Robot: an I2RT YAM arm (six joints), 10 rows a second.
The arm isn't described. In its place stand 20 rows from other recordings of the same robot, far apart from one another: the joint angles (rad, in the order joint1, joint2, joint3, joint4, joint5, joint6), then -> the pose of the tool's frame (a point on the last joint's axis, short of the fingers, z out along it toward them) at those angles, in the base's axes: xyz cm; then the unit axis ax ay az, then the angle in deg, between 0 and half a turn.
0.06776 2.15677 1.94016 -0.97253 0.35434 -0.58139 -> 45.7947 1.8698 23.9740 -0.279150 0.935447 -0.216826 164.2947
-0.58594 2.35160 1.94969 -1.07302 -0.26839 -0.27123 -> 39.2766 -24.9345 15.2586 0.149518 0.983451 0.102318 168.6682
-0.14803 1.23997 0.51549 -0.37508 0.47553 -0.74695 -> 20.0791 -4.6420 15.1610 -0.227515 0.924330 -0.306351 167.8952
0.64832 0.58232 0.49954 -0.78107 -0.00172 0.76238 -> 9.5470 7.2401 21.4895 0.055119 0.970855 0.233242 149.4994
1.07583 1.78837 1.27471 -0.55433 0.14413 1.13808 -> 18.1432 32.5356 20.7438 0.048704 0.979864 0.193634 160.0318
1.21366 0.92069 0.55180 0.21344 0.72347 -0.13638 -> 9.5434 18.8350 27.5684 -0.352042 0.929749 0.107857 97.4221
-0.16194 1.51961 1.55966 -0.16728 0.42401 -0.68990 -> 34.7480 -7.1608 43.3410 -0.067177 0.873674 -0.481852 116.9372
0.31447 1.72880 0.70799 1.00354 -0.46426 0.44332 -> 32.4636 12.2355 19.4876 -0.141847 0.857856 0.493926 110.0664
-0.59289 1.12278 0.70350 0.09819 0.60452 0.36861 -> 19.7566 -15.7507 27.3911 0.603400 0.713526 -0.356076 116.2681
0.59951 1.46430 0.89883 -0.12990 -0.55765 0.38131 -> 24.6102 19.1010 22.8630 -0.217237 0.879006 0.424449 151.9832
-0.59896 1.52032 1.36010 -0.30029 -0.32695 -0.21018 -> 29.9323 -19.0478 34.9442 0.091924 0.991541 -0.091629 115.6513
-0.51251 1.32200 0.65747 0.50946 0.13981 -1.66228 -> 25.2748 -14.7903 24.8643 -0.386715 0.683259 -0.619361 150.5134
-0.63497 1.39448 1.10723 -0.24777 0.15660 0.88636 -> 25.3983 -19.4019 30.5880 0.721051 0.692853 -0.006407 120.2438
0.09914 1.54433 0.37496 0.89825 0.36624 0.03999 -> 26.7243 1.3770 14.6610 0.109095 0.985555 -0.129535 105.7466
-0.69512 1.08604 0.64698 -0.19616 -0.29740 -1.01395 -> 18.4244 -14.0072 23.3144 -0.224064 0.936049 -0.271308 133.7760
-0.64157 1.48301 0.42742 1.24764 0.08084 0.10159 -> 22.0401 -16.8225 21.3748 0.383915 0.858300 -0.340485 85.1778
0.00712 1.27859 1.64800 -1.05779 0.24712 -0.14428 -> 23.4620 -0.7038 44.1784 -0.016911 0.987906 -0.154131 130.9433
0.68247 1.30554 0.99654 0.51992 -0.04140 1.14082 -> 23.9304 19.6395 37.3860 0.143672 0.695964 0.703557 124.4688
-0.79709 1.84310 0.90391 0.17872 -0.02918 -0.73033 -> 25.4741 -25.9282 12.9934 0.026073 0.961077 -0.275046 145.8119
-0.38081 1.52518 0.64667 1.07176 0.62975 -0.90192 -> 28.1289 -13.5199 24.6664 0.085372 0.731539 -0.676433 123.8759
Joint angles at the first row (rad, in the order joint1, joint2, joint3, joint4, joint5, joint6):
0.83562, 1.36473, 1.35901, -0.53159, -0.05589, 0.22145
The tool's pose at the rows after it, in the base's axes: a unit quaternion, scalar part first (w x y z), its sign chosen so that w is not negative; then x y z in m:
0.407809, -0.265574, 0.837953, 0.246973, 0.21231, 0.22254, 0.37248
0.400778, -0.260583, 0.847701, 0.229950, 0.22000, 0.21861, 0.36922
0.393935, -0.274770, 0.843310, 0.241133, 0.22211, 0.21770, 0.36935
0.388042, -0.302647, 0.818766, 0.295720, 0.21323, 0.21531, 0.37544
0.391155, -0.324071, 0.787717, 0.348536, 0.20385, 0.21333, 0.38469
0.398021, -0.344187, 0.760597, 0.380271, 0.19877, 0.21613, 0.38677
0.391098, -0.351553, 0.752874, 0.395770, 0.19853, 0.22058, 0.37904
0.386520, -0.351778, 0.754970, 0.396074, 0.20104, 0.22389, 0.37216
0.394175, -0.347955, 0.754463, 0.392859, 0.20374, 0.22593, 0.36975
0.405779, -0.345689, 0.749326, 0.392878, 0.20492, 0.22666, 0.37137
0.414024, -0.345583, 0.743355, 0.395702, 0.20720, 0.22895, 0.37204
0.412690, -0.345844, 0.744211, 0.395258, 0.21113, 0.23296, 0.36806
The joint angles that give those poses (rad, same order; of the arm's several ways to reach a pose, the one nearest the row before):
0.80435, 1.38265, 1.38038, -0.57509, -0.03948, 0.21191
0.77840, 1.39942, 1.39294, -0.60407, -0.03338, 0.19932
0.76619, 1.40363, 1.39753, -0.60674, -0.08031, 0.17796
0.76659, 1.36624, 1.37310, -0.57124, -0.20274, 0.17034
0.77153, 1.32735, 1.35215, -0.51785, -0.30805, 0.17605
0.78338, 1.31056, 1.32466, -0.45031, -0.36983, 0.17072
0.79098, 1.31398, 1.29110, -0.40380, -0.40228, 0.17833
0.79254, 1.32620, 1.27547, -0.38434, -0.40454, 0.18064
0.79253, 1.33384, 1.26746, -0.35764, -0.38967, 0.18178
0.79253, 1.33421, 1.26515, -0.33130, -0.37975, 0.18140
0.79251, 1.34221, 1.26554, -0.30271, -0.37938, 0.18101
0.79253, 1.36168, 1.26592, -0.28705, -0.37975, 0.18063

